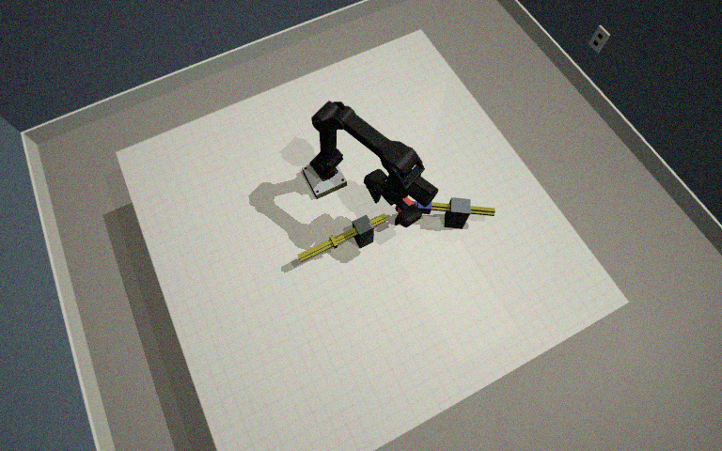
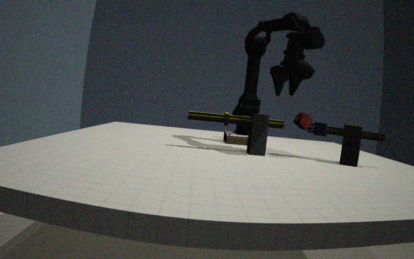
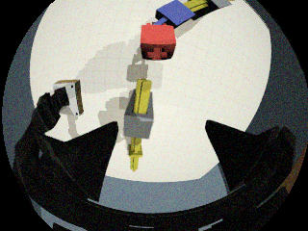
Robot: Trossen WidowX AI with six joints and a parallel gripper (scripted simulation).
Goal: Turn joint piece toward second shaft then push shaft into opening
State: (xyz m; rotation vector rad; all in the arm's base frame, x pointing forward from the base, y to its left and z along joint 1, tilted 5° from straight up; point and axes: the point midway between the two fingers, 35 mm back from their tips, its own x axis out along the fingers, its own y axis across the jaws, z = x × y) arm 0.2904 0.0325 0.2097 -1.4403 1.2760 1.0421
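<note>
The red joint piece is 9 cm to the left of my gripper tip, 7 cm below it and 1 cm behind it.
</note>
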